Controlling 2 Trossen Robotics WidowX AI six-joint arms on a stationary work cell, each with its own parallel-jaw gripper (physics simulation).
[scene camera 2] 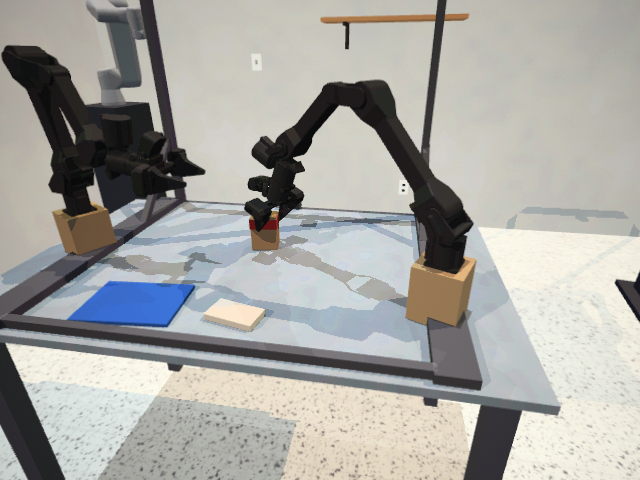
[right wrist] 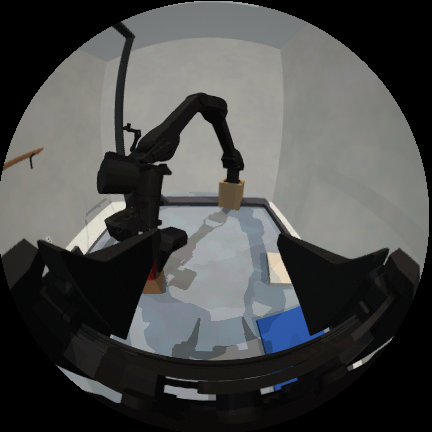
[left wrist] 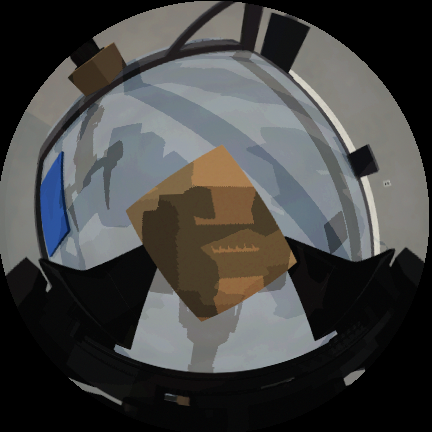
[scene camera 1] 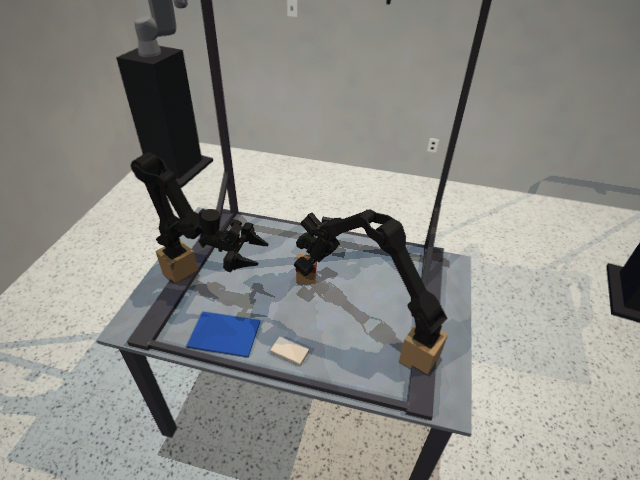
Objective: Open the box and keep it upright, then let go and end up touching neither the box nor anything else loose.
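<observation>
The box is small and brown with a red band near its top. It stands upright at the middle back of the table. From above, in the left wrist view, its flat top looks closed and partly shadowed. My left gripper is open and points down over the box, fingers to either side of its top; whether they touch it I cannot tell. My right gripper is open and empty, level above the table, to the left of the box in the scene views.
A flat blue sheet lies at the front left in the scene views. A cream block lies to its right. Dark rails edge the table, and dark posts rise at its back corners.
</observation>
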